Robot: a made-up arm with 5 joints.
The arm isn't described. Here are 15 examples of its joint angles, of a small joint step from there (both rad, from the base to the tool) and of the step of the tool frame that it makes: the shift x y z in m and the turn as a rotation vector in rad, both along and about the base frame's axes.
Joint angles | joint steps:
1: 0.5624 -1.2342 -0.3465 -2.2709 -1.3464 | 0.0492 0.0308 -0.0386 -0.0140 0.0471
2: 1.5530 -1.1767 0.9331 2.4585 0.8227 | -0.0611 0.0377 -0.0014 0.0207 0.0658
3: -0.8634 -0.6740 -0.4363 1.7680 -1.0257 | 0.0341 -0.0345 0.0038 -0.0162 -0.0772
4: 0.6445 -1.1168 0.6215 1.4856 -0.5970 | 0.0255 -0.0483 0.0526 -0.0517 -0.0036
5: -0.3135 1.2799 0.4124 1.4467 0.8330 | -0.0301 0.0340 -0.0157 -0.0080 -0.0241
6: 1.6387 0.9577 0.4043 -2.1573 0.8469 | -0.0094 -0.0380 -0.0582 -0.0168 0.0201
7: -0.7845 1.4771 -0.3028 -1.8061 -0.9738 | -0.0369 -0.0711 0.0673 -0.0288 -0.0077
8: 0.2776 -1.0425 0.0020 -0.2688 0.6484 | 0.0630 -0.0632 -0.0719 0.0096 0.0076
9: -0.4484 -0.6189 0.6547 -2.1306 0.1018 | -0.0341 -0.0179 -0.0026 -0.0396 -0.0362
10: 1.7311 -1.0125 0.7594 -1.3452 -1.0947 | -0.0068 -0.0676 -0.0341 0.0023 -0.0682
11: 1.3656 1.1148 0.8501 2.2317 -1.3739 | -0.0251 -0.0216 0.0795 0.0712 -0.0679
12: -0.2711 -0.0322 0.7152 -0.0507 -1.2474 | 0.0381 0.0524 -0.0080 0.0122 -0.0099
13: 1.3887 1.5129 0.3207 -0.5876 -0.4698 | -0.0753 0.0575 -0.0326 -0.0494 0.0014
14: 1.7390 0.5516 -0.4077 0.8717 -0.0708 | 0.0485 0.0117 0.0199 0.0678 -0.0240
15: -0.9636 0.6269 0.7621 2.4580 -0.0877 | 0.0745 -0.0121 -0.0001 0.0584 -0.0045
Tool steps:
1: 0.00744 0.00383 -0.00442 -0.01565 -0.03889 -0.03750
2: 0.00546 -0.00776 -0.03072 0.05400 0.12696 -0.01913
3: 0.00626 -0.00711 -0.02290 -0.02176 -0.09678 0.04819
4: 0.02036 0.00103 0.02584 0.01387 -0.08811 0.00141
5: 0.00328 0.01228 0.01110 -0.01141 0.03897 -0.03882
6: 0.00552 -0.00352 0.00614 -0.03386 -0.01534 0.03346
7: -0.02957 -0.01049 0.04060 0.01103 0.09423 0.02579
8: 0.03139 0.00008 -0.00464 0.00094 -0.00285 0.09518
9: -0.00183 -0.00124 0.00841 0.04507 0.01737 -0.02032
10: 0.00238 0.01009 0.01714 -0.08412 0.09846 0.03004
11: -0.03565 -0.00965 -0.01022 -0.07745 0.15913 -0.02619
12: -0.00261 0.01554 -0.01639 -0.00251 -0.02170 -0.04791
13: -0.01965 0.00598 -0.00487 0.09193 0.04305 -0.03060
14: 0.01866 -0.00463 0.02388 -0.04427 -0.04407 -0.04685
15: -0.01748 -0.00751 -0.04453 0.05620 -0.04141 0.02052
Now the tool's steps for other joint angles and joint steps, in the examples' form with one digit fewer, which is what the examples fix.
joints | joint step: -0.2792 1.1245 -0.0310 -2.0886 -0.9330 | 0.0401 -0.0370 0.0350 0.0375 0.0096
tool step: 0.0033 -0.0115 -0.0123 -0.0020 -0.0030 0.0687
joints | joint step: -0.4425 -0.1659 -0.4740 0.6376 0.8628 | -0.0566 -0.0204 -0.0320 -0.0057 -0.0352
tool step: -0.0112 -0.0001 0.0405 0.0180 0.0866 0.0323
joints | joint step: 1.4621 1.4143 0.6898 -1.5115 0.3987 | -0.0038 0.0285 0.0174 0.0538 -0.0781
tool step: -0.0045 0.0104 0.0042 -0.0125 -0.0510 0.0361
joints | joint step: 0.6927 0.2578 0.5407 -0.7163 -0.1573 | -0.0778 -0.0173 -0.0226 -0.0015 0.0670
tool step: -0.0396 -0.0004 0.0051 -0.0546 0.0495 0.0101
